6 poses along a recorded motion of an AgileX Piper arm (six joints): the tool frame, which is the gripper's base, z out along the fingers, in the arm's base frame.
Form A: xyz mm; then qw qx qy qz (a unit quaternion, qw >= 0).
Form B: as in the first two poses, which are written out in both.
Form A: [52, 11, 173, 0.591, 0.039, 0.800, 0.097]
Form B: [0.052, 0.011, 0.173, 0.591, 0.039, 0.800, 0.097]
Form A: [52, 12, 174, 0.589, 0.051, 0.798, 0.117]
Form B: [0.052, 0.012, 0.174, 0.589, 0.051, 0.798, 0.117]
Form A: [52, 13, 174, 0.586, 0.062, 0.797, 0.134]
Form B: [0.052, 0.013, 0.174, 0.586, 0.062, 0.797, 0.134]
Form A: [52, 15, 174, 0.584, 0.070, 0.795, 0.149]
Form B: [0.052, 0.015, 0.174, 0.584, 0.070, 0.795, 0.149]
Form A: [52, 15, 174, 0.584, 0.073, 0.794, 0.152]
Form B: [0.052, 0.015, 0.174, 0.584, 0.073, 0.794, 0.152]
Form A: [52, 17, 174, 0.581, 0.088, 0.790, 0.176]
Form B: [0.052, 0.017, 0.174, 0.581, 0.088, 0.790, 0.176]
